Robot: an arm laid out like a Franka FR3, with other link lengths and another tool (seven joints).
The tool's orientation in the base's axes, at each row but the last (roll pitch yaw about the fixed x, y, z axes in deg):
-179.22, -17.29, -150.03
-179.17, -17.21, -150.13
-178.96, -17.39, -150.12
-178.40, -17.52, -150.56
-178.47, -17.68, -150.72
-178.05, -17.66, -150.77
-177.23, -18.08, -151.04
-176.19, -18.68, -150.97
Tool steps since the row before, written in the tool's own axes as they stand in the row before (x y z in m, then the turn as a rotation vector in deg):
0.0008, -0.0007, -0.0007, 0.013, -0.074, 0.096
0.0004, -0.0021, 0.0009, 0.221, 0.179, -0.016
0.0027, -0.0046, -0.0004, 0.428, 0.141, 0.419
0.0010, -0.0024, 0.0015, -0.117, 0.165, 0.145
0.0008, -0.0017, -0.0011, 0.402, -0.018, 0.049
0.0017, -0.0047, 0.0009, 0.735, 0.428, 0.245
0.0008, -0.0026, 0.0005, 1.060, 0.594, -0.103
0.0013, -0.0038, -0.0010, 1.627, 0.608, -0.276
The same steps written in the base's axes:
-0.0001, -0.0009, 0.0009, 0.002, -0.086, -0.087
0.0005, -0.0022, -0.0007, -0.269, 0.052, 0.078
0.0002, -0.0052, 0.0013, -0.530, -0.151, -0.274
0.0000, -0.0028, -0.0011, -0.021, 0.173, -0.178
0.0005, -0.0017, 0.0013, -0.337, -0.211, 0.076
0.0007, -0.0050, -0.0002, -0.885, -0.014, -0.024
0.0005, -0.0027, -0.0001, -1.151, 0.047, 0.399
0.0011, -0.0037, 0.0016, -1.585, -0.165, 0.744

